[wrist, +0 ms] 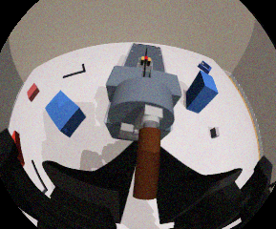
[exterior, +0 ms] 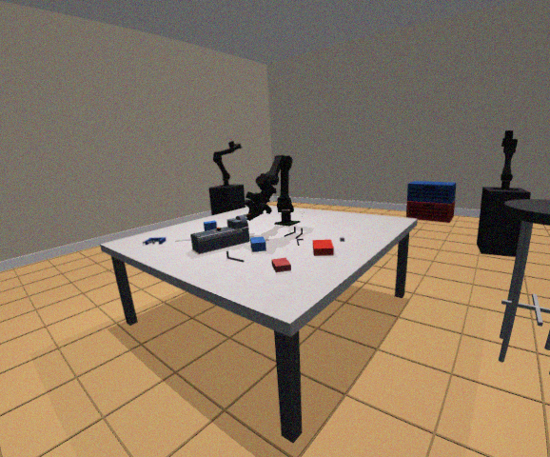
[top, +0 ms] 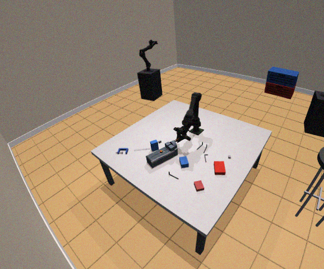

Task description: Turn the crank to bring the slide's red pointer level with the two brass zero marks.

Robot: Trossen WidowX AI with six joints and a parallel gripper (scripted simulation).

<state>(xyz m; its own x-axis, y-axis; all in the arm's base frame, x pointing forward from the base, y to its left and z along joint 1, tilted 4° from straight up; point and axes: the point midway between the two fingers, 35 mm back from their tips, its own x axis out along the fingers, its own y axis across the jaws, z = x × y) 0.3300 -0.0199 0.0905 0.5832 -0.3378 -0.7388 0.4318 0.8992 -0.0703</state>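
Right now the brown crank handle is 20 mm behind my gripper tip, 20 mm above it and 10 mm to the left of it. From my gripper tip the other things lie so: red pointer: 160 mm ahead, 70 mm to the right, 10 mm below.
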